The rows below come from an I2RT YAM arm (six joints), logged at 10 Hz.
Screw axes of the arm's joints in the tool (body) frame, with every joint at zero. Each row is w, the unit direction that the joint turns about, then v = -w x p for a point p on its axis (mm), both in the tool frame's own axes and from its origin. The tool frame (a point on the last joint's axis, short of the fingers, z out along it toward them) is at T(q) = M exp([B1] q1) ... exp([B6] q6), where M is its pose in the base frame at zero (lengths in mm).
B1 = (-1, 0, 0, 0, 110.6, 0)
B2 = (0, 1, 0, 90.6, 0, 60)
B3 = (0, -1, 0, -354.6, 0, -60)
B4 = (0, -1, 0, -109.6, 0, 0)
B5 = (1, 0, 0, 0, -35.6, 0)
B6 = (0, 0, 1, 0, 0, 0)
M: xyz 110.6 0 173.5 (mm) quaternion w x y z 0.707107 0 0.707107 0
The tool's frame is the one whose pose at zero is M.
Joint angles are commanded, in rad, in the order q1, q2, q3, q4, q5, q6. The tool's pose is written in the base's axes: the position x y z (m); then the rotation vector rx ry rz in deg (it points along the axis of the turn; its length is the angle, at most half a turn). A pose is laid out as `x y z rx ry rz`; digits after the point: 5 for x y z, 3 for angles.
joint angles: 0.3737 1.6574 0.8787 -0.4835 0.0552 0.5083
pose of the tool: 0.27316 0.10501 0.14277 11.627 162.124 6.733
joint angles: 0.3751 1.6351 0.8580 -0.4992 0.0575 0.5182
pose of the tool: 0.26640 0.10270 0.14311 12.366 162.790 6.225
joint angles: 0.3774 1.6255 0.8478 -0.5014 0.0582 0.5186
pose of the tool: 0.26348 0.10222 0.14304 12.223 162.938 6.110
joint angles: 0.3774 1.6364 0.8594 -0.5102 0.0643 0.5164
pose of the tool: 0.26552 0.10279 0.14278 12.117 163.237 5.351
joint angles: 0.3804 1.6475 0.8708 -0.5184 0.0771 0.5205
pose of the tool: 0.26735 0.10395 0.14243 12.341 163.358 4.206
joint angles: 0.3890 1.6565 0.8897 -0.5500 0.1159 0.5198
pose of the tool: 0.26817 0.10547 0.14390 11.933 163.604 0.642
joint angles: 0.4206 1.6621 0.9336 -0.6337 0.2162 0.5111
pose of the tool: 0.26725 0.11117 0.15165 9.258 163.361 -8.171
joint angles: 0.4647 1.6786 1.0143 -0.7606 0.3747 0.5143
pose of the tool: 0.26855 0.12005 0.16617 6.232 161.144 -21.438
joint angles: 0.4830 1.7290 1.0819 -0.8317 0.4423 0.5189
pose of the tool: 0.27540 0.12722 0.16864 4.553 160.861 -28.176
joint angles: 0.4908 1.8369 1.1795 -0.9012 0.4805 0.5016
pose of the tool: 0.29114 0.13693 0.16043 1.122 162.751 -34.591
